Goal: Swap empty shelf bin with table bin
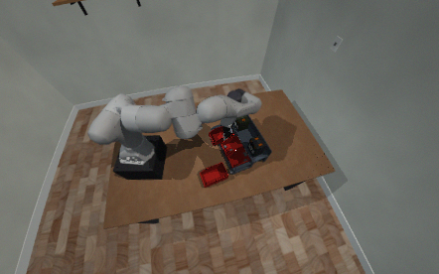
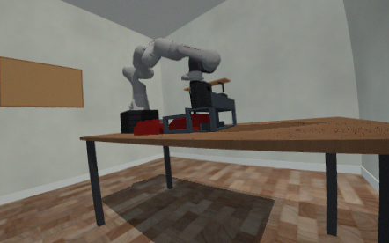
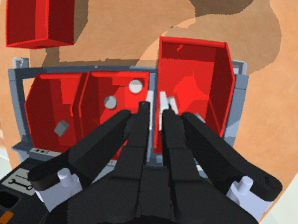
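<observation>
My hand is 9 cm above the grey shelf lip, 7 cm to the left of it and 3 cm past it. The rest, counted from my hand: black box: 18 cm ahead, 14 cm to the right, 7 cm above.
</observation>
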